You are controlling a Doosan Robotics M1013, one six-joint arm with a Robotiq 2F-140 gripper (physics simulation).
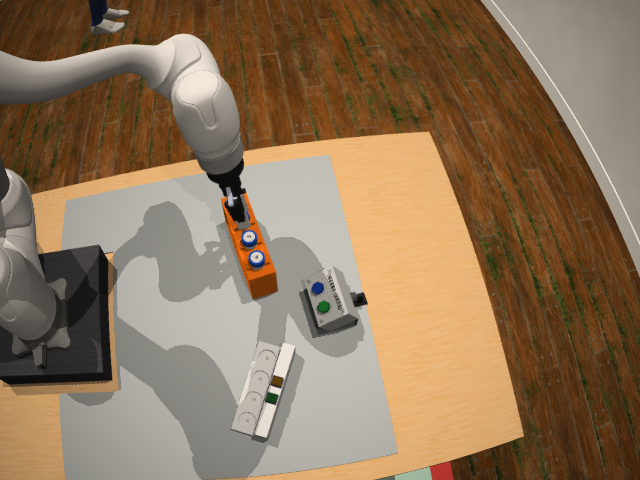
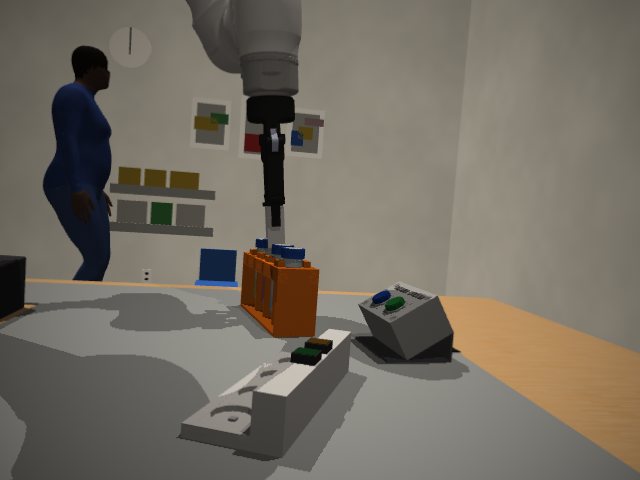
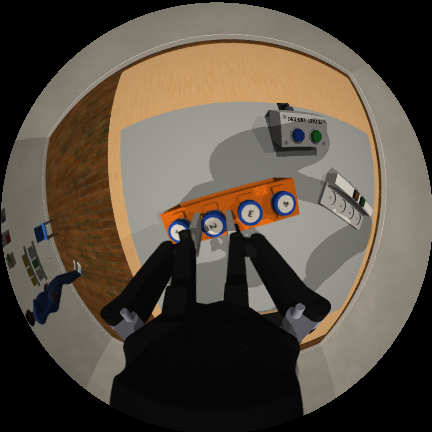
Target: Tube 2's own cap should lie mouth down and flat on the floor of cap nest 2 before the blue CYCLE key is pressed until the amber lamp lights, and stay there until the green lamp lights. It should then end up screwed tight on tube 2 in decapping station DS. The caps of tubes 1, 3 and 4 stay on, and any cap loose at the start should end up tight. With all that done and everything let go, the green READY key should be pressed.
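Places are measured from the arm's base along level axes (x left, y down, z back), in centimetres.
Pixels of known places: gripper, fingertip midpoint: (image 1: 243,218) (image 3: 213,219); arm's base, origin of the base link: (image 1: 40,318).
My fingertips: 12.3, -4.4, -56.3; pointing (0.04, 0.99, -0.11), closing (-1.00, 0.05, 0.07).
For each thing: its top centre in the pictures, then the offset to it from my fingertips, as dx, dy, dz.
- orange tube rack, middle of its top: (image 3: 231,214) (image 2: 277,254) (image 1: 246,231) -2.5, +1.2, +0.0
- blue-rimmed cap 2, middle of its top: (image 3: 212,225) +0.0, -1.4, +0.3
- cap 3, middle of its top: (image 3: 250,213) (image 2: 283,244) (image 1: 249,236) -5.1, -0.6, -0.4
- cap 4, middle of its top: (image 3: 285,203) (image 2: 293,248) (image 1: 256,257) -10.3, -0.6, -1.0
- white cap nest block, middle of its top: (image 2: 284,341) (image 1: 261,385) (image 3: 357,208) -36.0, +6.2, +4.2
- green lamp, middle of its top: (image 2: 306,351) (image 1: 271,397) -39.1, +6.2, +2.8
- grey key box, middle of its top: (image 2: 405,287) (image 3: 308,121) (image 1: 332,291) -19.5, +3.1, -14.7
- blue CYCLE key, middle of its top: (image 2: 382,290) (image 3: 300,132) (image 1: 318,286) -17.4, +4.0, -12.4
- green READY key, middle of its top: (image 2: 396,296) (image 1: 324,305) (image 3: 318,134) -21.9, +4.0, -12.5
The orange tube rack (image 1: 264,285) (image 2: 294,304) (image 3: 260,191) holds the tubes upright. My gripper (image 1: 241,223) (image 2: 275,238) (image 3: 213,219) is shut on the blue-rimmed cap 2 (image 3: 214,223), which sits on tube 2 in the rack. Cap 1 (image 3: 178,231), cap 3 (image 1: 249,238) (image 3: 250,213) and cap 4 (image 1: 256,258) (image 2: 293,253) (image 3: 285,203) are on their tubes. The white cap nest block (image 1: 283,356) (image 2: 320,373) shows no cap in its round nests. Its amber lamp (image 1: 277,381) (image 2: 318,343) and green lamp (image 1: 271,398) (image 2: 306,353) look dark.
The grey key box (image 1: 338,320) (image 2: 423,330) (image 3: 276,135) carries the blue CYCLE key (image 1: 317,288) (image 2: 381,297) (image 3: 298,135) and green READY key (image 1: 323,306) (image 2: 394,303) (image 3: 316,135). Caps 1 and 3 stand close beside my fingers. A person stands beyond the table.
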